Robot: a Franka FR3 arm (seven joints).
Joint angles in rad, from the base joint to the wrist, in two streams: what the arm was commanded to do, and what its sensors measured. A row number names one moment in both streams.
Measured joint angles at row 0:
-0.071, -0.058, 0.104, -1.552, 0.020, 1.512, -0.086
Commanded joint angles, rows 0 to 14:
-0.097, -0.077, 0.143, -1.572, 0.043, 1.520, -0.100
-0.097, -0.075, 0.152, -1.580, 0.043, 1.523, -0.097
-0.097, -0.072, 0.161, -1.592, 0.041, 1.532, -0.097
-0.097, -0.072, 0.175, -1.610, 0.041, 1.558, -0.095
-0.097, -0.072, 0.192, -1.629, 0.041, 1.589, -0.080
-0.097, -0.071, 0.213, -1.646, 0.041, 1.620, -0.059
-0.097, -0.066, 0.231, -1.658, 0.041, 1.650, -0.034
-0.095, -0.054, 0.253, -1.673, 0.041, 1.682, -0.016
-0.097, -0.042, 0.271, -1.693, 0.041, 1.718, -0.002
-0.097, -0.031, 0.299, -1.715, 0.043, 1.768, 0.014
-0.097, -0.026, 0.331, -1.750, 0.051, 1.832, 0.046
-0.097, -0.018, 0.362, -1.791, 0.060, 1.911, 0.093
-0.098, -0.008, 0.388, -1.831, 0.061, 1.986, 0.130
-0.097, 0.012, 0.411, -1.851, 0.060, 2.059, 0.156
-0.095, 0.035, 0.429, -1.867, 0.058, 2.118, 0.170
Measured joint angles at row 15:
-0.073, 0.004, 0.363, -1.782, 0.037, 1.944, 0.106
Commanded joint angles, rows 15 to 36:
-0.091, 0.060, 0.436, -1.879, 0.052, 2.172, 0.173
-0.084, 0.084, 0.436, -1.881, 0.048, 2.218, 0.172
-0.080, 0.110, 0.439, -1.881, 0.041, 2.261, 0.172
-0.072, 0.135, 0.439, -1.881, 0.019, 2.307, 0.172
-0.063, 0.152, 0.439, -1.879, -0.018, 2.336, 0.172
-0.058, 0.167, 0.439, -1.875, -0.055, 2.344, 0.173
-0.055, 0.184, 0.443, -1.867, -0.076, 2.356, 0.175
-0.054, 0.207, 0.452, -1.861, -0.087, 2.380, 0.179
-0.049, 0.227, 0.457, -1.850, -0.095, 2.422, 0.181
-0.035, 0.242, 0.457, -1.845, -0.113, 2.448, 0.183
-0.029, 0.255, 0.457, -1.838, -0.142, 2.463, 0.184
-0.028, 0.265, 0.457, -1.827, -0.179, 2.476, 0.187
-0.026, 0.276, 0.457, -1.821, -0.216, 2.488, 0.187
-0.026, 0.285, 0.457, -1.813, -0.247, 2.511, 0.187
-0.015, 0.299, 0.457, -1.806, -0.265, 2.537, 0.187
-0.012, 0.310, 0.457, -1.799, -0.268, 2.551, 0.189
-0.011, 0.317, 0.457, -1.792, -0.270, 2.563, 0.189
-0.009, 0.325, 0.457, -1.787, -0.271, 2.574, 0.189
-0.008, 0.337, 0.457, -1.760, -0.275, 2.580, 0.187
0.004, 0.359, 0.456, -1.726, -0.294, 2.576, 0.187
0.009, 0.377, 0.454, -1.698, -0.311, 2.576, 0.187
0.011, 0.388, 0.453, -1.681, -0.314, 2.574, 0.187
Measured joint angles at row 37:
0.001, 0.322, 0.450, -1.771, -0.267, 2.568, 0.169
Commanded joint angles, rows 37 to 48:
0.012, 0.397, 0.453, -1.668, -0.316, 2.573, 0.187
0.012, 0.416, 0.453, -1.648, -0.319, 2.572, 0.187
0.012, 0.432, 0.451, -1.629, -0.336, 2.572, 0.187
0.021, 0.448, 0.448, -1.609, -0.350, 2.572, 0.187
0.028, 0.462, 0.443, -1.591, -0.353, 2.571, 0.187
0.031, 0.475, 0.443, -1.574, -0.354, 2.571, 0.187
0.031, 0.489, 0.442, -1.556, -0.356, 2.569, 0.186
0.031, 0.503, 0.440, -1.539, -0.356, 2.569, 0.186
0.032, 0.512, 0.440, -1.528, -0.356, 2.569, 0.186
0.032, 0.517, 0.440, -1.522, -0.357, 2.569, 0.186
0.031, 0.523, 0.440, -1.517, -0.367, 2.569, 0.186
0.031, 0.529, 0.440, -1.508, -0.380, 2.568, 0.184
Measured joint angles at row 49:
0.025, 0.487, 0.441, -1.563, -0.333, 2.568, 0.169
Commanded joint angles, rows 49 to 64:
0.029, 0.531, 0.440, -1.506, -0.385, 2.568, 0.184
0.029, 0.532, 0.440, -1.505, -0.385, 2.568, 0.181
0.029, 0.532, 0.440, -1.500, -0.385, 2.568, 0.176
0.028, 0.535, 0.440, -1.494, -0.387, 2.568, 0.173
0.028, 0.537, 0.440, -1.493, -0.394, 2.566, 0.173
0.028, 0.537, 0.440, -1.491, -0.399, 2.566, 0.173
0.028, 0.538, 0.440, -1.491, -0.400, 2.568, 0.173
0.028, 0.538, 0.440, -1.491, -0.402, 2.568, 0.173
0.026, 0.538, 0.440, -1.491, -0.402, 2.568, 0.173
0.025, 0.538, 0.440, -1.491, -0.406, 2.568, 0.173
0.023, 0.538, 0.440, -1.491, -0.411, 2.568, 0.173
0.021, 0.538, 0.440, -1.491, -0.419, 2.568, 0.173
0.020, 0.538, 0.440, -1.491, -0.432, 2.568, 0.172
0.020, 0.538, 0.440, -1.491, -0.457, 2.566, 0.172
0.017, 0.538, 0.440, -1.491, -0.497, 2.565, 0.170
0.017, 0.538, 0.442, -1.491, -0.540, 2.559, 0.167
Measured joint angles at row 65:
0.022, 0.515, 0.427, -1.519, -0.441, 2.563, 0.168
